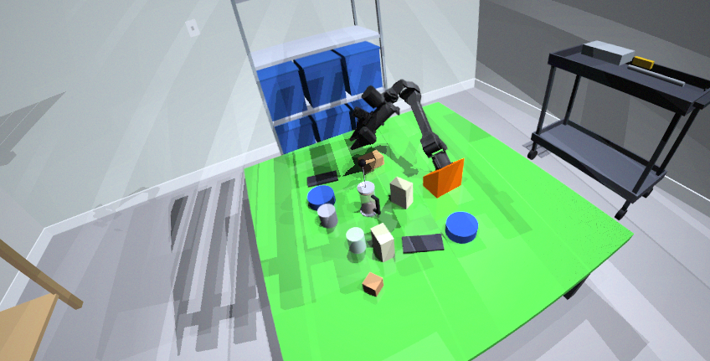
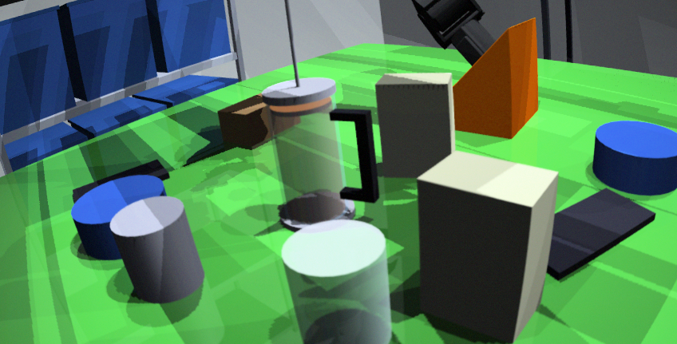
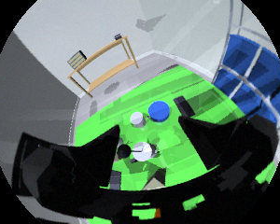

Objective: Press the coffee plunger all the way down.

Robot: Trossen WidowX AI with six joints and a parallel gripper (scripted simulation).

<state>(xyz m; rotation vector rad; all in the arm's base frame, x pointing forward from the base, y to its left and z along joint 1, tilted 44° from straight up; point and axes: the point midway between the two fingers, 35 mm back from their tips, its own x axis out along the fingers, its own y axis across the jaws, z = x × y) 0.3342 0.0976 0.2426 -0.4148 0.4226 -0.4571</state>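
My gripper tip is 10 mm past the coffee press, 90 mm to the right of it and 170 mm above it. The rest, counted from my gripper tip: grey cylinder 160 mm ahead, 40 mm to the left, 260 mm below; brown box 160 mm behind, 190 mm to the right, 270 mm below; pale cylinder 120 mm ahead, 220 mm to the left, 260 mm below.
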